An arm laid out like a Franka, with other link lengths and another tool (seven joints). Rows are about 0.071 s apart.
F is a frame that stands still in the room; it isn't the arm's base.
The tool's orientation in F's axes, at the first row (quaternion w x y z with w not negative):
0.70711, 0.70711, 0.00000, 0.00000
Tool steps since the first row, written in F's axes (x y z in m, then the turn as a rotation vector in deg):
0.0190, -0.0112, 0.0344, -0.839, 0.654, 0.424
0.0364, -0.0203, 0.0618, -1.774, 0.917, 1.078
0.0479, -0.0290, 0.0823, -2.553, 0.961, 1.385
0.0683, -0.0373, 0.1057, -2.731, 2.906, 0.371
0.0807, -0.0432, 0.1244, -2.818, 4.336, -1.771
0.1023, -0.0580, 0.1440, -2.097, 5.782, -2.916
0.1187, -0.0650, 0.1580, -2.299, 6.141, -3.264
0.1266, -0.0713, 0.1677, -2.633, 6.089, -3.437
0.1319, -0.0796, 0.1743, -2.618, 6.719, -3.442
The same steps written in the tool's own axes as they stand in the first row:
0.0190, 0.0344, 0.0112, -0.839, 0.424, -0.654
0.0364, 0.0618, 0.0203, -1.774, 1.078, -0.917
0.0479, 0.0823, 0.0290, -2.553, 1.385, -0.961
0.0683, 0.1057, 0.0373, -2.731, 0.371, -2.906
0.0807, 0.1244, 0.0432, -2.818, -1.771, -4.336
0.1023, 0.1440, 0.0580, -2.097, -2.916, -5.782
0.1187, 0.1580, 0.0650, -2.299, -3.264, -6.141
0.1266, 0.1677, 0.0713, -2.633, -3.437, -6.089
0.1319, 0.1743, 0.0796, -2.618, -3.442, -6.719

